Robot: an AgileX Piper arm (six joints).
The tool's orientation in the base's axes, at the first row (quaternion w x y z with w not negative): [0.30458 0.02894 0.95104 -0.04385]
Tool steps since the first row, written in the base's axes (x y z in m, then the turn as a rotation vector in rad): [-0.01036 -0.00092 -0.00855 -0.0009 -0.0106 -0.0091]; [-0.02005 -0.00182 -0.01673 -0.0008 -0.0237 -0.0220]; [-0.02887 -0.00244 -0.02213 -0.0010 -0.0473 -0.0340]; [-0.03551 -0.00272 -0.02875 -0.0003 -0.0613 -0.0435]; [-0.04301 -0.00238 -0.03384 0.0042 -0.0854 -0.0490]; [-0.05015 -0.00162 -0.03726 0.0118 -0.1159 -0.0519]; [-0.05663 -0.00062 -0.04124 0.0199 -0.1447 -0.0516]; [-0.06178 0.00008 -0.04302 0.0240 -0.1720 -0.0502]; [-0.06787 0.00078 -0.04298 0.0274 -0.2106 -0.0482]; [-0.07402 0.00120 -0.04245 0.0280 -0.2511 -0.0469]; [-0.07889 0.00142 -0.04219 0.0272 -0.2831 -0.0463]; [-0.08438 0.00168 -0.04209 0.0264 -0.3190 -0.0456]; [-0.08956 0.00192 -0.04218 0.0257 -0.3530 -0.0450]
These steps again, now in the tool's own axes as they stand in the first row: [0.01337 -0.00120 0.00105 0.0057 -0.0100 0.0079]; [0.02598 -0.00235 0.00218 0.0128 -0.0222 0.0198]; [0.03627 -0.00333 0.00153 0.0193 -0.0449 0.0318]; [0.04551 -0.00372 0.00310 0.0238 -0.0581 0.0413]; [0.05458 -0.00366 0.00286 0.0227 -0.0814 0.0508]; [0.06240 -0.00326 0.00144 0.0173 -0.1109 0.0606]; [0.07001 -0.00253 0.00083 0.0098 -0.1389 0.0679]; [0.07525 -0.00214 -0.00077 0.0048 -0.1658 0.0719]; [0.08019 -0.00195 -0.00439 -0.0002 -0.2040 0.0762]; [0.08490 -0.00207 -0.00840 -0.0026 -0.2443 0.0795]; [0.08871 -0.00226 -0.01145 -0.0032 -0.2763 0.0818]; [0.09312 -0.00246 -0.01472 -0.0040 -0.3121 0.0844]; [0.09739 -0.00264 -0.01766 -0.0047 -0.3460 0.0870]
